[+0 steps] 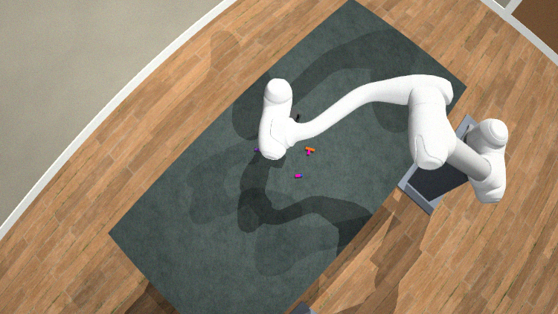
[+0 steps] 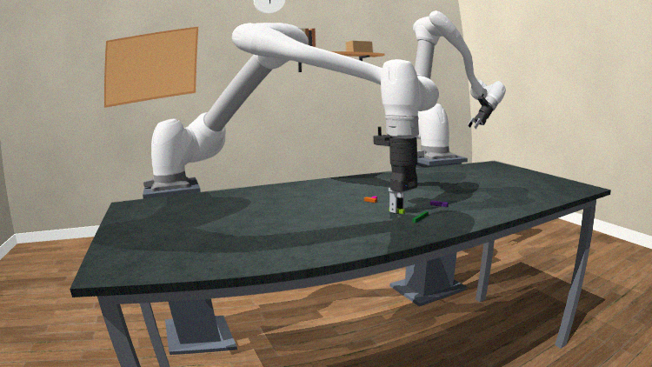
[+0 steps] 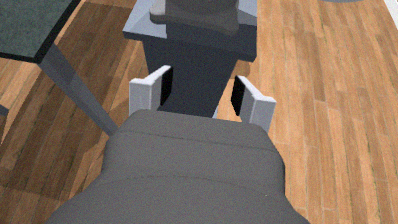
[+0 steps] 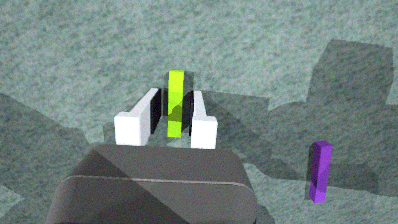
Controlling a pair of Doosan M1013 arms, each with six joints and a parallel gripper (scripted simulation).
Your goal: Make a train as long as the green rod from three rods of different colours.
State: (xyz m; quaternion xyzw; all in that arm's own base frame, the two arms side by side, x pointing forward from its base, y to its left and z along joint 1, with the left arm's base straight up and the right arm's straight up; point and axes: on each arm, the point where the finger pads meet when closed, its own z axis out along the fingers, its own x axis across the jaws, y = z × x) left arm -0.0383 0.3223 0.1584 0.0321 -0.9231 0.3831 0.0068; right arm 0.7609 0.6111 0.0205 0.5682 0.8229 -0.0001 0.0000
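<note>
Right now my right hand is 20 mm above the lime rod. Round my right hand: orange rod (150 mm behind, 20 mm below); green rod (90 mm ahead, 20 mm to the left, 20 mm below); purple rod (140 mm to the left, 20 mm below, 10 mm ahead).
</note>
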